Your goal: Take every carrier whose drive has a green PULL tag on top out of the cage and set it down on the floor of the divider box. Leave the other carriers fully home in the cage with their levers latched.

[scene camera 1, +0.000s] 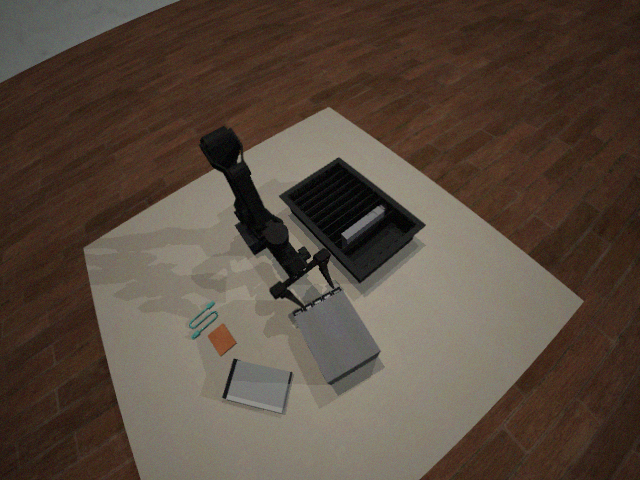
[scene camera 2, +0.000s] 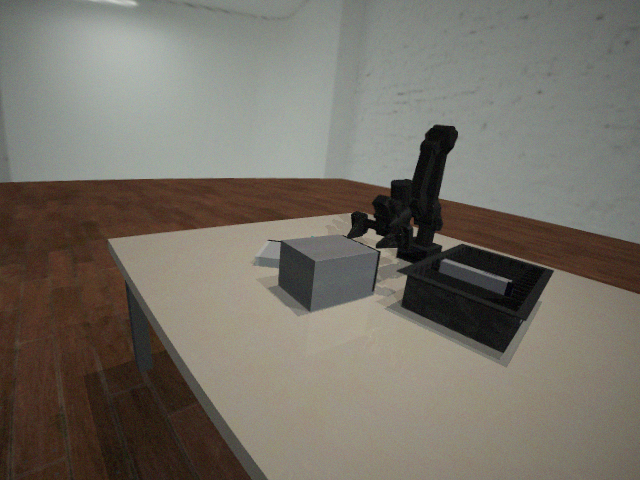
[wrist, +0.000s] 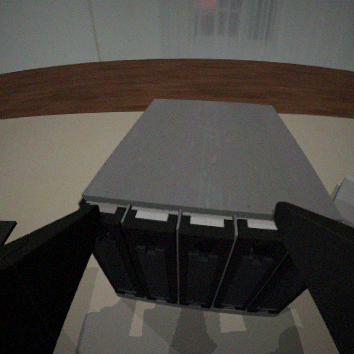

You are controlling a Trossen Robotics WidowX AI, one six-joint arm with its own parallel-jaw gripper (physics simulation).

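Pixels of known places: gripper, fingertip midpoint: (scene camera 1: 320, 299) (scene camera 2: 361, 241) (wrist: 188, 211); arm's base, origin of the base link: (scene camera 2: 423, 243).
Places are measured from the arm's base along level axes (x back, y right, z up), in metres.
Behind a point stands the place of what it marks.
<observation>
The grey cage (scene camera 1: 338, 335) @(z 0.058, x -0.481, y -0.014 m) (scene camera 2: 330, 268) @(z 0.036, x -0.528, y -0.079 m) (wrist: 200, 155) @(z 0.058, x -0.434, y -0.021 m) stands on the table. Its front shows several dark carrier fronts side by side, with pale strips at their tops in the wrist view; one carrier front (wrist: 205, 265) @(z 0.029, x -0.366, y -0.019 m) is near the middle. The tops of the drives inside are hidden by the cage roof, and no green tag can be made out. My gripper (scene camera 1: 318, 298) @(z 0.062, x -0.377, y -0.030 m) (wrist: 188, 211) @(z 0.062, x -0.377, y -0.030 m) is open and empty at the cage's front, its fingers spread wide across the carrier fronts. The black divider box (scene camera 1: 313, 228) @(z 0.031, x -0.160, y -0.144 m) (scene camera 2: 454, 315) @(z -0.026, x -0.357, y -0.297 m) holds a light grey carrier (scene camera 1: 363, 225) @(z 0.049, x -0.257, y -0.268 m) (scene camera 2: 475, 276) @(z 0.039, x -0.260, y -0.286 m) beside its slots.
A flat grey-white device with a dark edge (scene camera 1: 260, 386) @(z -0.034, x -0.455, y 0.231 m) (scene camera 2: 267, 254) @(z -0.034, x -0.501, y 0.212 m) lies beside the cage. An orange square (scene camera 1: 222, 339) @(z -0.056, x -0.270, y 0.274 m) and a teal cable (scene camera 1: 196, 324) @(z -0.055, x -0.181, y 0.330 m) lie on the table (scene camera 1: 465, 320) @(z -0.060, x -0.642, y -0.345 m) on the same side. The divider box has raised walls.
</observation>
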